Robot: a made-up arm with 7 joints.
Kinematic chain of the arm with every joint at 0, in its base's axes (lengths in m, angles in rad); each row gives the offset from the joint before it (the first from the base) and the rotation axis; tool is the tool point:
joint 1: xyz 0 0 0.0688 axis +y
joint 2: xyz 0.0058 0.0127 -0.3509 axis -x
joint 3: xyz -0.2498 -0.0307 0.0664 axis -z
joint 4: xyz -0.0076 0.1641 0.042 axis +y
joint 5: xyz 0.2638 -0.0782 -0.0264 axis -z
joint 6: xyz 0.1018 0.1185 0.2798 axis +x
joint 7: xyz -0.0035 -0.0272 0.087 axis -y
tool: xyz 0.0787 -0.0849 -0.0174
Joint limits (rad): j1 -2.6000..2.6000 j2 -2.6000..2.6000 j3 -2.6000..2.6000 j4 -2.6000..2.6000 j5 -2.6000..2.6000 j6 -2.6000..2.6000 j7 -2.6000..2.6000
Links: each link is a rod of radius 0.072 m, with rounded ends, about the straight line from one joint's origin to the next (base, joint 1, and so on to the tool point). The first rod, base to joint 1, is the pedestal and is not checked.
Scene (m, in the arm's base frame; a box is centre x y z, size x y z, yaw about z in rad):
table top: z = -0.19
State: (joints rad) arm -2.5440 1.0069 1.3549 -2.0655 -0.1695 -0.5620 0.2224
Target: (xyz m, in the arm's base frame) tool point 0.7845 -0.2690 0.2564
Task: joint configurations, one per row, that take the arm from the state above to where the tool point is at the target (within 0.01 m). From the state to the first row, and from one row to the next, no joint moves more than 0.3 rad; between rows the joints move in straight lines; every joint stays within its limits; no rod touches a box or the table.
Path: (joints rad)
1: -2.3814 1.2687 1.3725 -2.1991 -0.2604 -0.5883 0.2423
2: -2.2188 1.5304 1.3900 -2.3328 -0.3513 -0.6146 0.2621
3: -2.0561 1.7922 1.4076 -2.4664 -0.4423 -0.6410 0.2820
4: -1.8935 2.0539 1.4252 -2.6000 -0.5332 -0.6673 0.3019

